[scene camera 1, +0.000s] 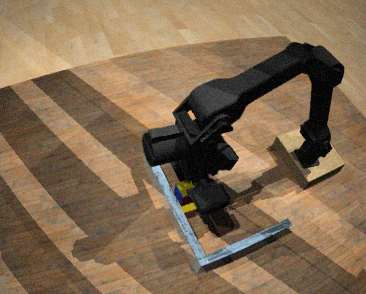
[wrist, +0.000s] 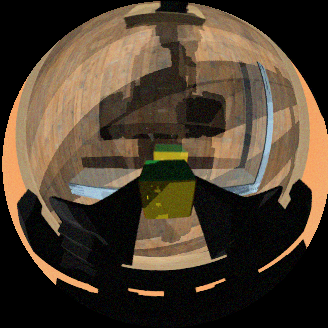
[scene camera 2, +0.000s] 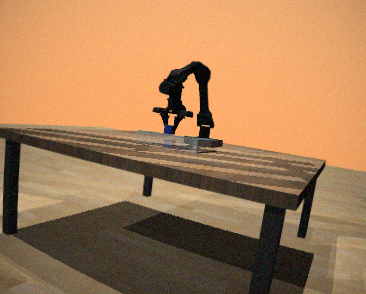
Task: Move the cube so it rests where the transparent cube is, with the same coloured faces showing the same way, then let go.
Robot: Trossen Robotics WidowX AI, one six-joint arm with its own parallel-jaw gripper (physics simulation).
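Places are measured from the arm's base along level axes (x ahead, y left, z up), in millimetres.
Where they show: gripper, fingertip midpoint: (scene camera 1: 188,192) (wrist: 165,179) (scene camera 2: 170,130); arm's base, origin of the base link: (scene camera 1: 306,157) (scene camera 2: 203,138).
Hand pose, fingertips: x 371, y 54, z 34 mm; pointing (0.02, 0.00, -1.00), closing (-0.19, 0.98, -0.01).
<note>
Each offset is from my fingertips to the top centre of the thing.
The cube {dz +26, dx +5, dy +1 mm} (scene camera 1: 184,186) (scene camera 2: 168,129) (wrist: 167,199) is held between the fingers, upright and above the table. It shows yellow on top and blue at the left in scene camera 1, blue in scene camera 2, and yellow and dark green in the wrist view. My gripper (scene camera 1: 187,190) (scene camera 2: 169,127) (wrist: 165,179) is shut on it. The transparent cube {dz -36, dx +3, dy +8 mm} (scene camera 1: 188,207) (wrist: 171,156) shows a yellow top beside the long rail, and a green strip in the wrist view. The held cube and a gripper part partly hide it. The held cube's exact height above the table cannot be told.
A pale blue L-shaped rail (scene camera 1: 176,210) (wrist: 269,115) runs along the left and front of the cubes in scene camera 1. The arm's base stands on a pale block (scene camera 1: 325,168) (scene camera 2: 210,143) at the right. Dark arm shadows cross the wooden table (scene camera 1: 115,235) (scene camera 2: 150,167).
</note>
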